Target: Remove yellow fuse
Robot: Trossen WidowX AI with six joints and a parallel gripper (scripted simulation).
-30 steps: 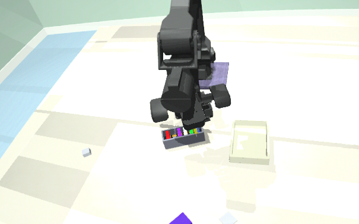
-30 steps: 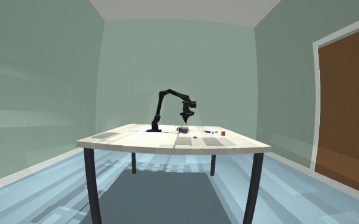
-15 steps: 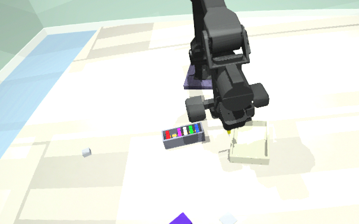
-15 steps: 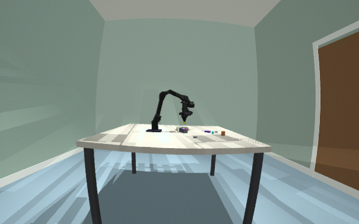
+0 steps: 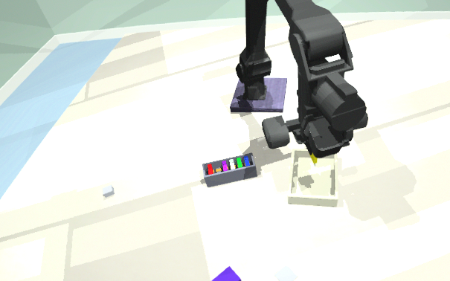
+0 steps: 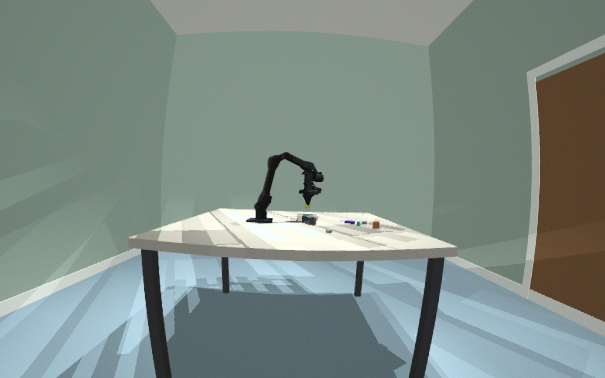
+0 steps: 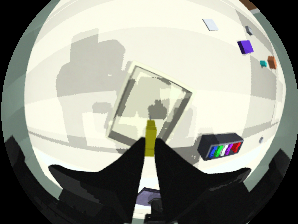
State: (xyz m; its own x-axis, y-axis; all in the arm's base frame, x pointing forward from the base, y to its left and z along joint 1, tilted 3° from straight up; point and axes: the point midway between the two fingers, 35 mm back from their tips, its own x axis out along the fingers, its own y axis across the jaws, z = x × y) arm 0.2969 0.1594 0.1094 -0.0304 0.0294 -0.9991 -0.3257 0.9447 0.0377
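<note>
Right now the tray is 90 mm below my gripper tip. The rest, counted from my gripper tip: yellow fuse 10 mm below.
</note>
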